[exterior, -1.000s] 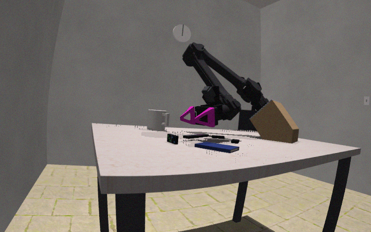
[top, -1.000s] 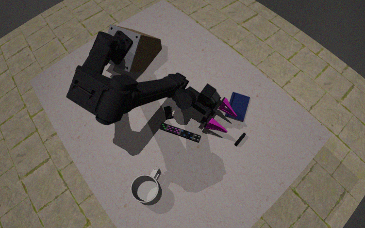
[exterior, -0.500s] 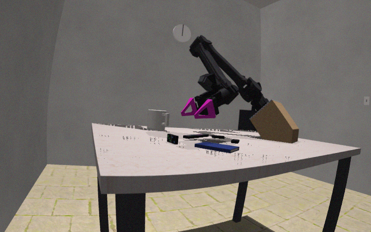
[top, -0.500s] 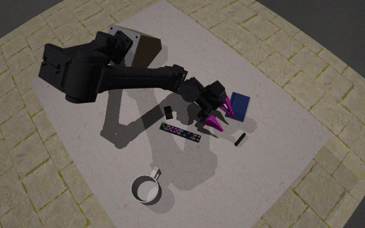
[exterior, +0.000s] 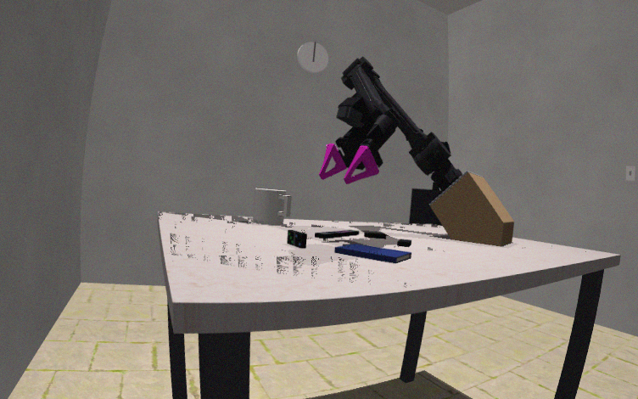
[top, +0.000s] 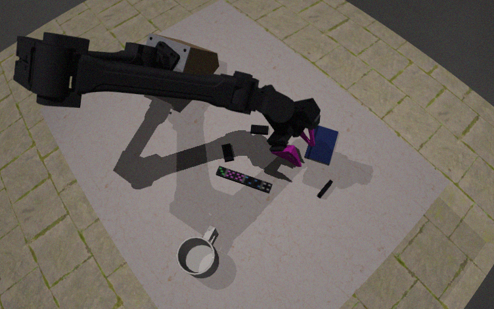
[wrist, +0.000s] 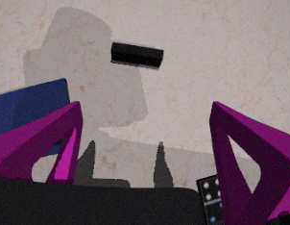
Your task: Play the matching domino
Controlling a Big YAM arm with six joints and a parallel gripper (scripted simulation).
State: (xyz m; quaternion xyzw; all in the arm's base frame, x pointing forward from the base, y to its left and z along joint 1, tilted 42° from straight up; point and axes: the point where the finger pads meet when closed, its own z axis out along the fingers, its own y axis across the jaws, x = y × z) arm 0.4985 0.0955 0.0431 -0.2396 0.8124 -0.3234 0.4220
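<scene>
Now: hand 12 cm above the domino, 9 cm short of it and 1 cm to the right of it. The rest, counted from my hand: blue book: 13 cm to the left, 13 cm below, 1 cm behind; mug: 36 cm to the right, 10 cm below, 4 cm behind.
</scene>
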